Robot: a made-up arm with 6 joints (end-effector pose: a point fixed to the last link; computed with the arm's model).
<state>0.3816 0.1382 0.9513 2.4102 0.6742 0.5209</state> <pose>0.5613 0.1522 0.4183 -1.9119 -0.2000 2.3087</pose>
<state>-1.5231 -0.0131 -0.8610 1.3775 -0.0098 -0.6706</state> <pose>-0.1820 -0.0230 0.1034 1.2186 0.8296 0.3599</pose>
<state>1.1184 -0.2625 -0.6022 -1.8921 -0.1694 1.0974</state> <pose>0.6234 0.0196 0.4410 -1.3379 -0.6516 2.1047</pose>
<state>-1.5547 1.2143 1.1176 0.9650 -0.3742 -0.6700</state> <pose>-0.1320 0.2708 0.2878 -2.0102 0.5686 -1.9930</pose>
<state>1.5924 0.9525 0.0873 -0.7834 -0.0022 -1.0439</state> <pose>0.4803 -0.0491 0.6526 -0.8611 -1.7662 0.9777</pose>
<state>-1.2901 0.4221 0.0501 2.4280 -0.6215 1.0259</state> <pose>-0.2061 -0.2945 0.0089 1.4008 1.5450 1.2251</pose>
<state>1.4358 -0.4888 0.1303 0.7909 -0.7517 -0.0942</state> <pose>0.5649 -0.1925 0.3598 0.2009 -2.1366 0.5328</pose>
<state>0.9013 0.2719 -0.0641 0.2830 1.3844 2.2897</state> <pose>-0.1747 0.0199 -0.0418 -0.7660 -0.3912 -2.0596</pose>
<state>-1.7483 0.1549 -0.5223 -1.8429 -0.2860 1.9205</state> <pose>-0.2296 -0.0480 -0.1100 1.6135 0.9880 1.6345</pose>
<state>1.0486 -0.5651 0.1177 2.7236 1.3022 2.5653</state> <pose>0.1222 -0.6640 0.1698 -0.6563 -1.9847 -0.8168</pose>
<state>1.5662 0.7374 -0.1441 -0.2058 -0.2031 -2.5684</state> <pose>0.2741 0.4272 0.4766 1.8913 0.9793 -1.9802</pose>
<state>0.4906 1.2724 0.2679 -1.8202 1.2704 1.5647</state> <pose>-0.1633 0.3123 0.2590 -0.4796 0.6240 -1.7281</pose>
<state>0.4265 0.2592 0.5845 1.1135 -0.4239 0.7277</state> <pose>0.4655 -0.3473 0.0125 -0.0760 -0.3762 0.9558</pose>
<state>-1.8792 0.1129 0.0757 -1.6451 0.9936 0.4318</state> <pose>0.2064 0.2508 0.5191 1.6297 -2.1172 1.5956</pose>
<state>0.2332 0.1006 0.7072 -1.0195 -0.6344 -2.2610</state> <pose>0.5357 0.0854 0.5422 -1.3268 -1.0795 1.5541</pose>
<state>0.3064 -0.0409 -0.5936 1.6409 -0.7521 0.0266</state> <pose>0.3888 0.0485 -0.0415 0.9866 -0.8385 0.8276</pose>
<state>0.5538 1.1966 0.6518 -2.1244 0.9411 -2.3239</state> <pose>0.6057 0.3317 0.1543 0.0361 -0.6310 1.9980</pose>
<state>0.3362 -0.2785 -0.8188 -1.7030 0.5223 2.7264</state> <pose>0.6294 -0.3704 0.1264 0.0513 -1.1216 0.6374</pose>
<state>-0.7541 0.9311 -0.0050 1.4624 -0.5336 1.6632</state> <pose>-0.0779 -0.4249 0.0609 0.3722 1.3129 0.5034</pose>
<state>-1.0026 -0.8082 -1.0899 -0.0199 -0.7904 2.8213</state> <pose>0.4494 -0.3147 0.0769 -0.3618 0.4755 1.5306</pose>
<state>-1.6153 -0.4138 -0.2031 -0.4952 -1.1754 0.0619</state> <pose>-0.2036 -0.3080 0.3028 -0.9403 0.0677 -0.8345</pose>
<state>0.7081 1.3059 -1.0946 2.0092 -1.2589 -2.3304</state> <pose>-0.0586 -0.0557 0.6136 -0.8101 1.4535 -1.1642</pose>
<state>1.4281 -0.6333 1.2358 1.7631 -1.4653 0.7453</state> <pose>0.5298 -0.2370 0.0015 0.0852 -0.7483 1.0600</pose>
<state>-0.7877 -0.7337 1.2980 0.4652 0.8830 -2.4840</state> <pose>-0.3415 -0.1771 0.1277 -1.4882 -1.4333 -2.0673</pose>
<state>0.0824 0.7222 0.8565 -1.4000 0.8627 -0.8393</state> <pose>0.3711 -0.2395 -0.0227 -0.1459 0.0636 0.8018</pose>
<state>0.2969 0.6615 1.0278 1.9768 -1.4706 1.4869</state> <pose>0.4284 -0.4616 0.1491 -0.3652 0.9046 1.2161</pose>
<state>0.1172 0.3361 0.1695 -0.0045 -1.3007 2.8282</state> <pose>0.0592 0.4118 0.3610 1.5428 0.9994 -1.7344</pose>
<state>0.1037 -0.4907 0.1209 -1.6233 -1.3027 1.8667</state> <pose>0.5550 -0.3935 0.1345 -0.8754 1.4156 1.7245</pose>
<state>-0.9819 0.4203 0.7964 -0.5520 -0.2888 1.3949</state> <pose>-0.3256 -0.0557 0.1685 -0.1079 0.6097 -0.9876</pose>
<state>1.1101 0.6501 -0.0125 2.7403 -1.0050 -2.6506</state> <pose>-0.0496 -0.4414 0.3114 -0.7617 -0.2432 -0.8536</pose>
